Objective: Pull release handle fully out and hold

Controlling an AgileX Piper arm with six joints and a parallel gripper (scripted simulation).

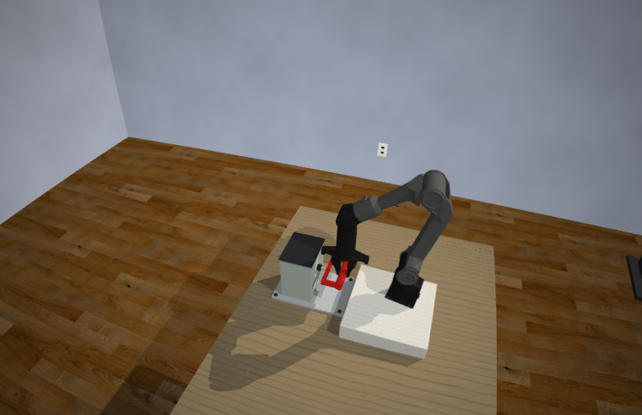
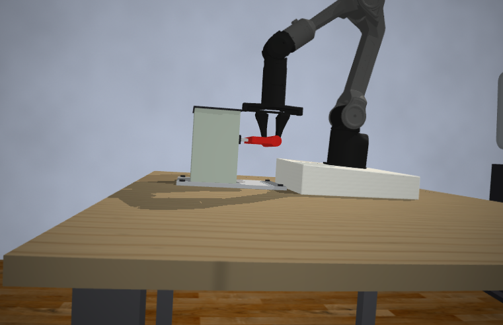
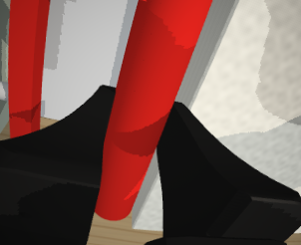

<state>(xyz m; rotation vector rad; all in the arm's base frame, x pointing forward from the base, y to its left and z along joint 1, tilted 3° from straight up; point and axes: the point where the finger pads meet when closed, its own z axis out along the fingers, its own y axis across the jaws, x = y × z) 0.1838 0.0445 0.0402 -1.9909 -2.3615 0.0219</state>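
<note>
My gripper is now 100 mm above the grey baseplate, 90 mm short of it and 20 mm to the right of it.
</note>
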